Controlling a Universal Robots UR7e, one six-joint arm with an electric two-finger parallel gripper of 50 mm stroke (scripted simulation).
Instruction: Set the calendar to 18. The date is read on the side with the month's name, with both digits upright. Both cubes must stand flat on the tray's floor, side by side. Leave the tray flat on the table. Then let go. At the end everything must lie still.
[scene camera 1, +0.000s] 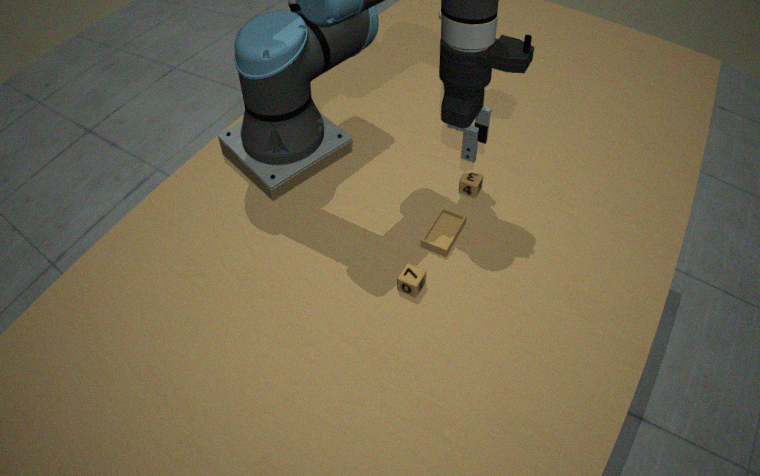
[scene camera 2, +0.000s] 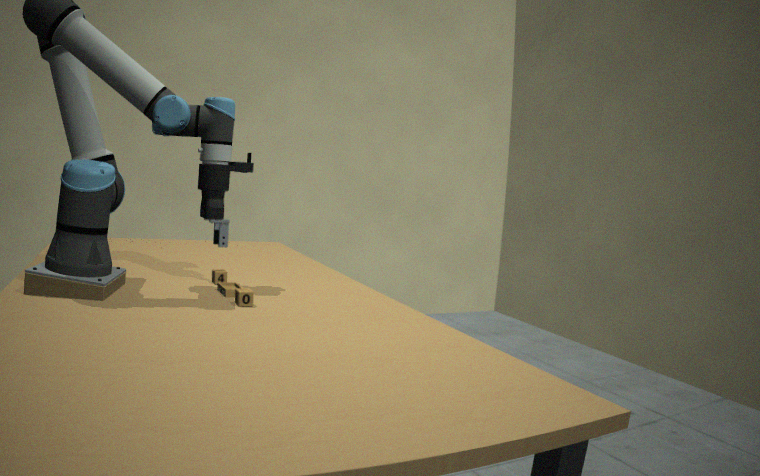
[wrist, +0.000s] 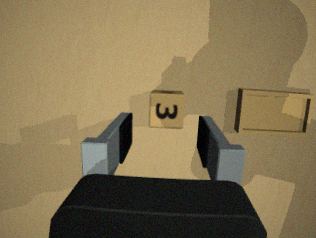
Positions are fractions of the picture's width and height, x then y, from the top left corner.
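Scene:
My gripper is visible in the wrist view (0.52, 0.55), in scene camera 1 (0.62, 0.31) and in scene camera 2 (0.29, 0.52).

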